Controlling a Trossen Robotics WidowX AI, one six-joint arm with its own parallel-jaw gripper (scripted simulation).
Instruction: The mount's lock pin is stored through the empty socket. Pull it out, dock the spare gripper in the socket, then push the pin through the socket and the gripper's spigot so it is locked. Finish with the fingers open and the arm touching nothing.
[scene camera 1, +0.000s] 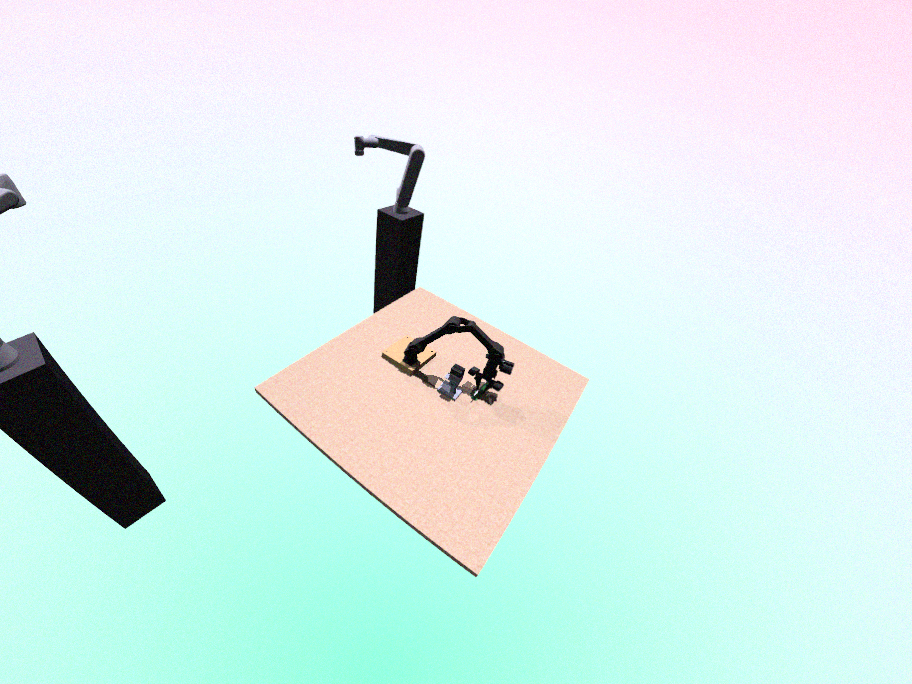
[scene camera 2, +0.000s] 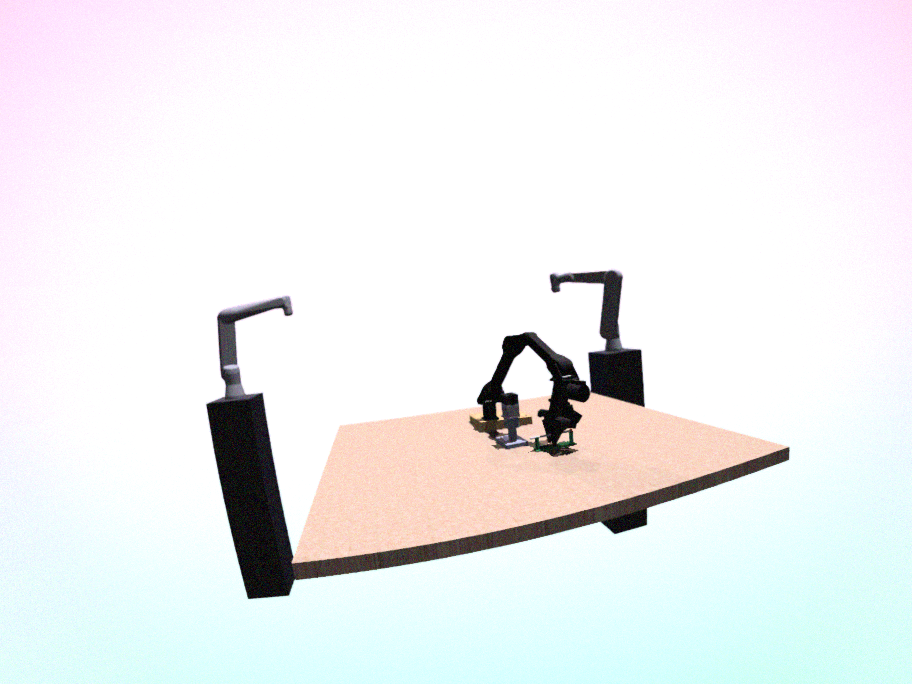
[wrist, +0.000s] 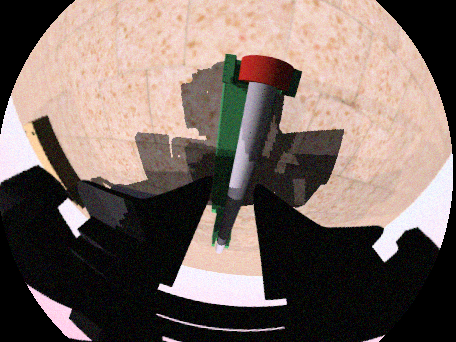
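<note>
Scene camera 2 gives me my gripper (scene camera 2: 551, 444). In the wrist view I find my gripper again (wrist: 233, 185), and there I can also see a lock pin (wrist: 265, 75) as well as a green cradle (wrist: 234, 93).
</note>
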